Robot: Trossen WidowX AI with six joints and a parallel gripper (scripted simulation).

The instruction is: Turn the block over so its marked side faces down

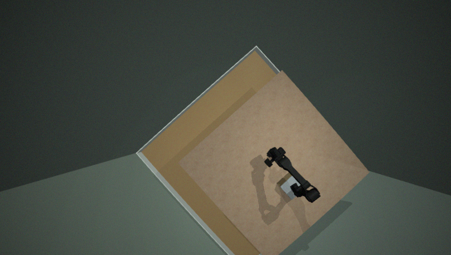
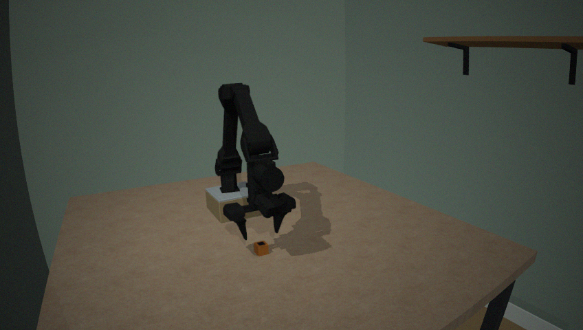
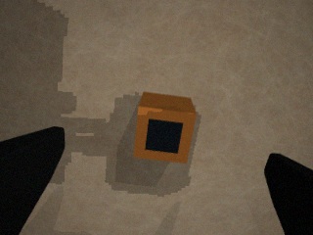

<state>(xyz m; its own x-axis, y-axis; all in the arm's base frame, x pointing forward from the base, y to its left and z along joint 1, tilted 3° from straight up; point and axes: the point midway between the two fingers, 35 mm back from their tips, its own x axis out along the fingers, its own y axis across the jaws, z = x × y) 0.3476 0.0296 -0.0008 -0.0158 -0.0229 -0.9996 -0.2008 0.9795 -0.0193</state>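
Right now the orange block is 10 mm behind my gripper tip and 30 mm below it.
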